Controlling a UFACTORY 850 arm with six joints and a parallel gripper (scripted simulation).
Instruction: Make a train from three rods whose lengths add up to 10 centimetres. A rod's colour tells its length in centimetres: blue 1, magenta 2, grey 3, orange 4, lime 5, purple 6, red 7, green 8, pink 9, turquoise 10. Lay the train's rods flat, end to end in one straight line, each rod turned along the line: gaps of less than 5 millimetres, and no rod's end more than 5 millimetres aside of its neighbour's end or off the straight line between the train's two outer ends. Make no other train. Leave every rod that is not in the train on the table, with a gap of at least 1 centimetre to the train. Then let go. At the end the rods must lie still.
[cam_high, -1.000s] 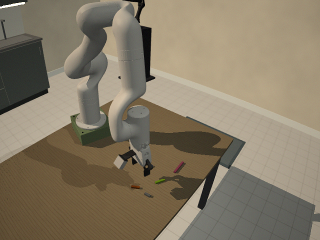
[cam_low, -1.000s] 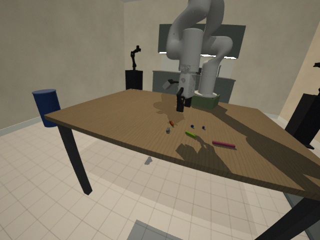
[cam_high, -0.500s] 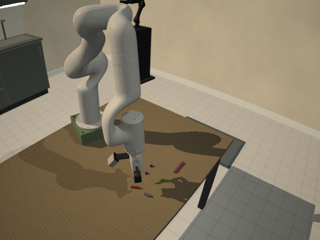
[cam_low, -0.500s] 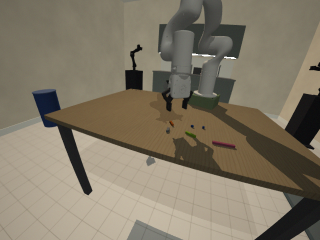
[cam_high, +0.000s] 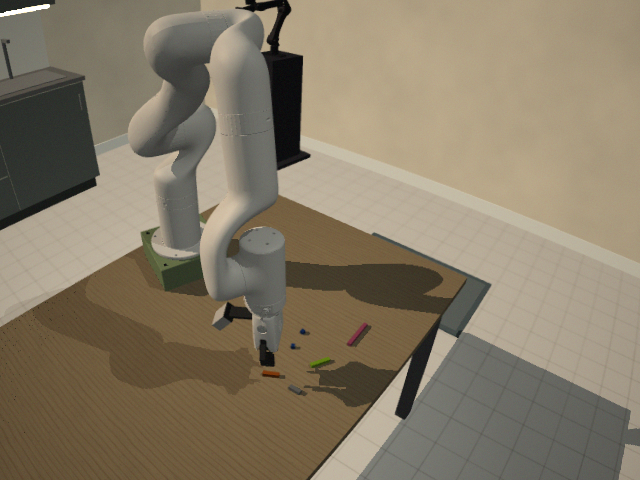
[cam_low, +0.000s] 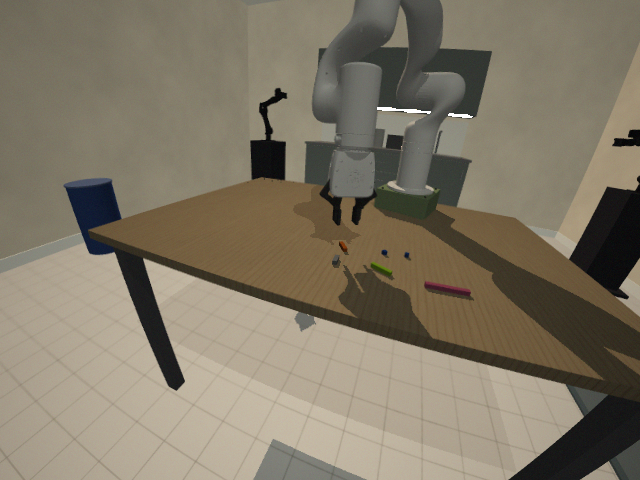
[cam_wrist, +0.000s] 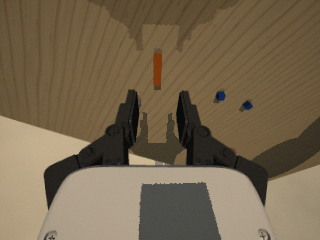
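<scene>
Right now my hand is 80 mm above the orange rod. Also, from my hand: pink rod 250 mm to the left, 80 mm below, 60 mm ahead; grey rod 80 mm below, 70 mm ahead, 10 mm to the left; lime rod 110 mm to the left, 80 mm below, 60 mm ahead.
</scene>
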